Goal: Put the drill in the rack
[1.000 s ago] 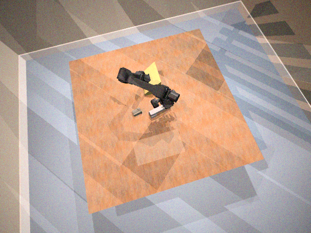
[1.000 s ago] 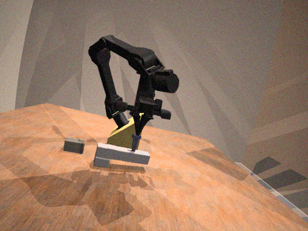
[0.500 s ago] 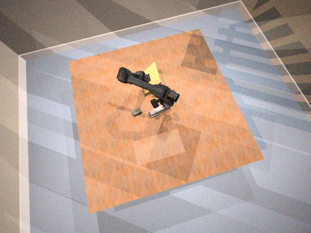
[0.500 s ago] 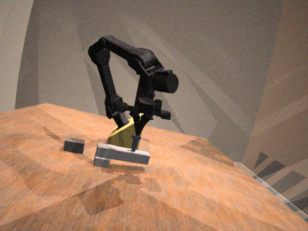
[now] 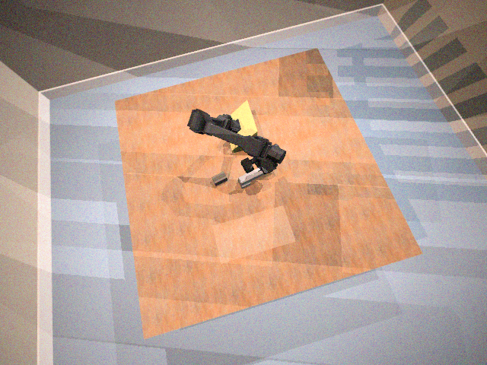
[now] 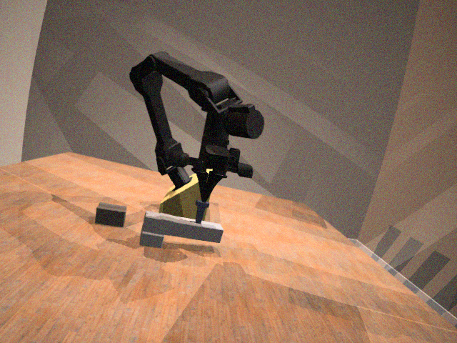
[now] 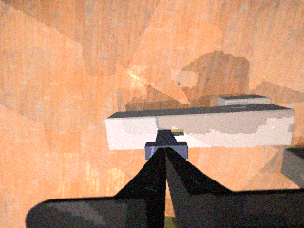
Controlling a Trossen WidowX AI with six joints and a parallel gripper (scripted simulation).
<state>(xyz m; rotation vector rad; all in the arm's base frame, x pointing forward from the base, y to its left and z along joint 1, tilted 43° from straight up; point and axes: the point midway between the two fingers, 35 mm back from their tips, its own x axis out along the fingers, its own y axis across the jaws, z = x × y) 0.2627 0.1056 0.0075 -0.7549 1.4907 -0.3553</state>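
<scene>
Now: the blue key 3 cm below my gripper tip. Also, from my gripper tip: grey housing 1 cm ahead, 4 cm to the right, 8 cm below; then dark grey rack 3 cm behind, 22 cm to the right, 10 cm below; then drill 1 cm ahead, 6 cm to the right, 7 cm below.
</scene>
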